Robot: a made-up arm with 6 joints.
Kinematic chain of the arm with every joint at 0, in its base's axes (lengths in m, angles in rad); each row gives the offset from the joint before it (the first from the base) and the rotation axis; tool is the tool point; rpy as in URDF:
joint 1: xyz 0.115 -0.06 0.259 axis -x
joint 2: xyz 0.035 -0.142 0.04 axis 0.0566 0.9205 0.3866
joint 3: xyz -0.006 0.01 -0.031 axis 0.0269 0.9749 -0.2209
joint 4: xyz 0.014 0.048 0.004 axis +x
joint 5: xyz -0.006 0.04 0 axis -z
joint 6: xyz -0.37 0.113 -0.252 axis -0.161 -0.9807 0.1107
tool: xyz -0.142 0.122 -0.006 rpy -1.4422 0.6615 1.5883
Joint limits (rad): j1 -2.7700..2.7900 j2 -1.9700..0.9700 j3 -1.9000..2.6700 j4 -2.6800..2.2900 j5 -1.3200..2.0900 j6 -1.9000..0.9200
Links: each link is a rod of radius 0.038 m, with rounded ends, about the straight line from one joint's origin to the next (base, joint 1, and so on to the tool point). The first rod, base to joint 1, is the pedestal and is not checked.
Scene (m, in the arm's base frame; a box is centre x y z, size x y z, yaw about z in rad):
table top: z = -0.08
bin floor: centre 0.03 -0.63 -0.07 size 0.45 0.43 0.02 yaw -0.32
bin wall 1: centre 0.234 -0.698 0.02 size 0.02 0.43 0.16 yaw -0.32
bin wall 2: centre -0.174 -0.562 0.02 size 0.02 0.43 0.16 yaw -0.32
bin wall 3: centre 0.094 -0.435 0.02 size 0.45 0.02 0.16 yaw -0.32
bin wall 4: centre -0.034 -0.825 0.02 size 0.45 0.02 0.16 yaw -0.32
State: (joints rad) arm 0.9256 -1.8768 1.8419 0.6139 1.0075 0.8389
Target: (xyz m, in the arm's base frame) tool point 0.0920 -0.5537 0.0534
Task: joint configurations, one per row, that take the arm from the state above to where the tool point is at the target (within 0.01 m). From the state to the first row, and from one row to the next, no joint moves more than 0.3 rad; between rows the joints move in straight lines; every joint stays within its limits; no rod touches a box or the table.
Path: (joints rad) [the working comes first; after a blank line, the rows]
Joints at the target: -1.6734 -1.6168 1.7330 1.4947 0.4443 -1.4900
Straight joint move there: clear.

1: 0.6368 -1.8479 1.8298 0.7118 0.9449 0.5801
2: 0.3480 -1.8190 1.8177 0.8096 0.8823 0.3214
3: 0.0593 -1.7901 1.8056 0.9075 0.8198 0.0626
4: -0.2295 -1.7612 1.7935 1.0054 0.7572 -0.1962
5: -0.5183 -1.7323 1.7814 1.1033 0.6946 -0.4550
6: -0.8071 -1.7034 1.7693 1.2011 0.6320 -0.7137
7: -1.0958 -1.6746 1.7572 1.2990 0.5694 -0.9725
8: -1.3846 -1.6457 1.7451 1.3969 0.5068 -1.2313
9: -1.6734 -1.6168 1.7330 1.4947 0.4443 -1.4900

